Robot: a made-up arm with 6 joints. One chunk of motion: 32 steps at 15 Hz.
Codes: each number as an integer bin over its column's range. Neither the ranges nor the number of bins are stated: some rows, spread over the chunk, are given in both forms.
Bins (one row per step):
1: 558 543 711 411 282 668
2: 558 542 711 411 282 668
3: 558 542 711 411 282 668
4: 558 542 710 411 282 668
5: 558 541 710 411 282 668
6: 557 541 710 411 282 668
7: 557 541 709 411 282 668
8: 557 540 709 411 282 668
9: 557 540 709 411 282 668
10: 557 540 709 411 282 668
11: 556 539 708 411 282 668
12: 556 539 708 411 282 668
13: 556 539 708 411 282 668
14: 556 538 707 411 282 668
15: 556 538 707 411 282 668
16: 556 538 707 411 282 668
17: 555 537 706 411 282 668
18: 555 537 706 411 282 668
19: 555 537 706 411 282 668
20: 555 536 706 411 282 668
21: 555 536 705 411 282 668
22: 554 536 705 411 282 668
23: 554 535 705 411 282 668
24: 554 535 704 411 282 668
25: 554 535 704 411 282 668
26: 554 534 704 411 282 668
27: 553 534 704 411 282 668
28: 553 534 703 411 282 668
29: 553 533 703 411 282 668
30: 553 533 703 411 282 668
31: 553 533 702 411 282 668
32: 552 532 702 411 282 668
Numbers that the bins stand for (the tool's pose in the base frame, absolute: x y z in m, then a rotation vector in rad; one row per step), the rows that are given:
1: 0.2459 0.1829 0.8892 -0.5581 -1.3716 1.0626
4: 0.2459 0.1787 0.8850 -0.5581 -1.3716 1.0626
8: 0.2417 0.1703 0.8808 -0.5581 -1.3716 1.0626
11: 0.2375 0.1661 0.8766 -0.5581 -1.3716 1.0626
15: 0.2375 0.1619 0.8724 -0.5581 -1.3716 1.0626
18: 0.2333 0.1577 0.8682 -0.5581 -1.3716 1.0626
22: 0.2291 0.1535 0.8640 -0.5581 -1.3716 1.0626
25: 0.2291 0.1492 0.8598 -0.5581 -1.3716 1.0626
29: 0.2249 0.1408 0.8556 -0.5581 -1.3716 1.0626
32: 0.2207 0.1366 0.8514 -0.5581 -1.3716 1.0626
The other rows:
2: 0.2459 0.1787 0.8892 -0.5581 -1.3716 1.0626
3: 0.2459 0.1787 0.8892 -0.5581 -1.3716 1.0626
5: 0.2459 0.1745 0.8850 -0.5581 -1.3716 1.0626
6: 0.2417 0.1745 0.8850 -0.5581 -1.3716 1.0626
7: 0.2417 0.1745 0.8808 -0.5581 -1.3716 1.0626
9: 0.2417 0.1703 0.8808 -0.5581 -1.3716 1.0626
10: 0.2417 0.1703 0.8808 -0.5581 -1.3716 1.0626
12: 0.2375 0.1661 0.8766 -0.5581 -1.3716 1.0626
13: 0.2375 0.1661 0.8766 -0.5581 -1.3716 1.0626
14: 0.2375 0.1619 0.8724 -0.5581 -1.3716 1.0626
16: 0.2375 0.1619 0.8724 -0.5581 -1.3716 1.0626
17: 0.2333 0.1577 0.8682 -0.5581 -1.3716 1.0626
19: 0.2333 0.1577 0.8682 -0.5581 -1.3716 1.0626
20: 0.2333 0.1535 0.8682 -0.5581 -1.3716 1.0626
21: 0.2333 0.1535 0.8640 -0.5581 -1.3716 1.0626
23: 0.2291 0.1492 0.8640 -0.5581 -1.3716 1.0626
24: 0.2291 0.1492 0.8598 -0.5581 -1.3716 1.0626
26: 0.2291 0.1450 0.8598 -0.5581 -1.3716 1.0626
27: 0.2249 0.1450 0.8598 -0.5581 -1.3716 1.0626
28: 0.2249 0.1450 0.8556 -0.5581 -1.3716 1.0626
30: 0.2249 0.1408 0.8556 -0.5581 -1.3716 1.0626
31: 0.2249 0.1408 0.8514 -0.5581 -1.3716 1.0626

